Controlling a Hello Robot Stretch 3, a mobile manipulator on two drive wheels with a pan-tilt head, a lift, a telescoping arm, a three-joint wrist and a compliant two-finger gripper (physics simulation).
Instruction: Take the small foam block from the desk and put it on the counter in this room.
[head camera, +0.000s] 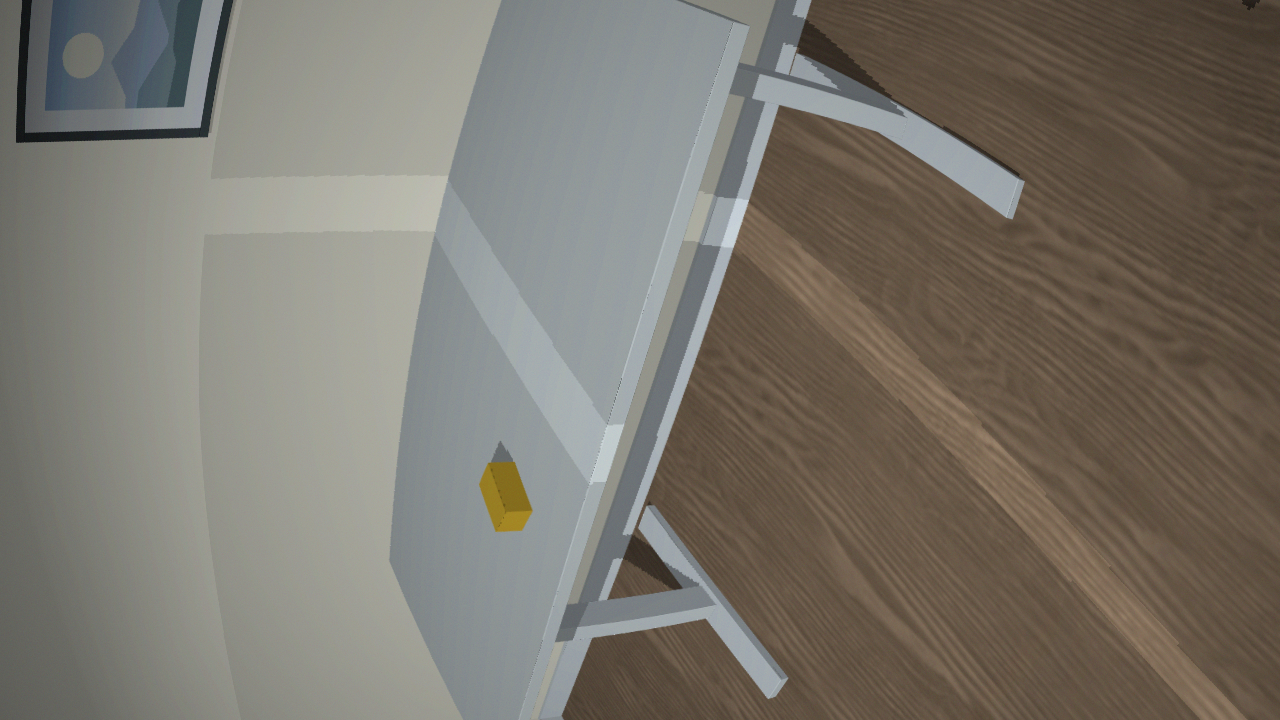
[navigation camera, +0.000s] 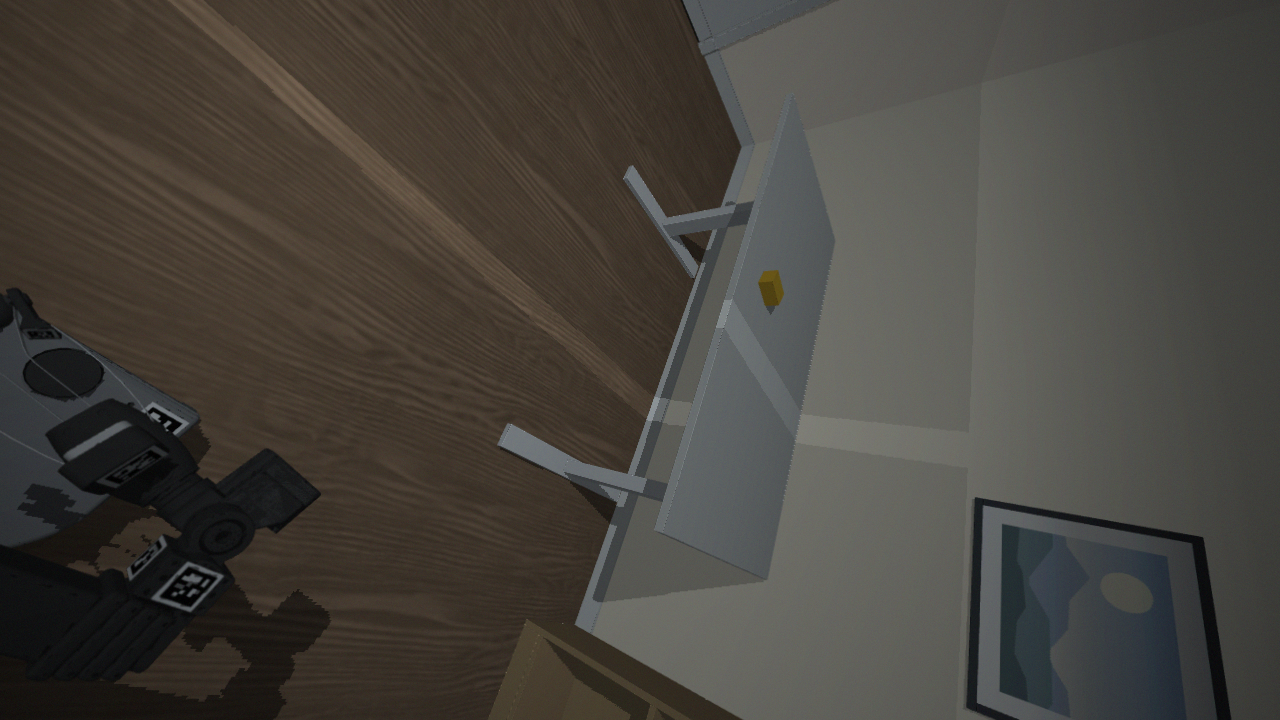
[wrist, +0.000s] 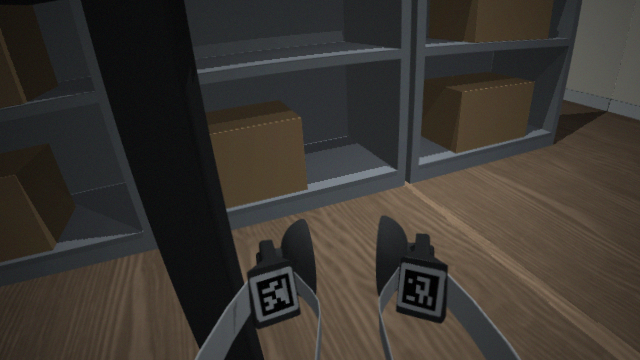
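Seen in the pictures: robot's base at its link origin: (navigation camera: 63, 369).
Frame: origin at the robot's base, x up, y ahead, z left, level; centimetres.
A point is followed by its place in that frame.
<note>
A small yellow foam block (head camera: 506, 495) {x 75.4, y 108.0, z -78.4 cm} (navigation camera: 770, 287) {x 75.5, y 108.0, z -77.6 cm} lies on the grey-white desk (head camera: 572, 268) {x 72.1, y 74.4, z -89.6 cm} (navigation camera: 733, 447) {x 72.1, y 63.3, z -98.3 cm}, nearer one end of its top, in the head and navigation camera views. My gripper (wrist: 343, 244) {x 54.5, y 2.0, z 10.5 cm} is open, with floor showing between its two fingertips in the wrist view. It is far from the desk and holds nothing. In the navigation camera view the folded wrist shows at the lower left, over the robot's base. The counter cannot be made out in these views.
The desk stands against a wall with a framed picture (head camera: 125, 120) {x 147.1, y 83.4, z -146.7 cm} (navigation camera: 1100, 528) {x 154.4, y 84.9, z -146.4 cm}. Its splayed legs (head camera: 948, 152) (navigation camera: 537, 447) reach onto the wooden floor. A wooden shelf unit (navigation camera: 608, 646) {x 21.3, y 7.1, z -161.0 cm} stands near one desk end. Grey shelves (wrist: 406, 100) with brown boxes (wrist: 260, 160) (wrist: 492, 115) stand beyond the gripper.
</note>
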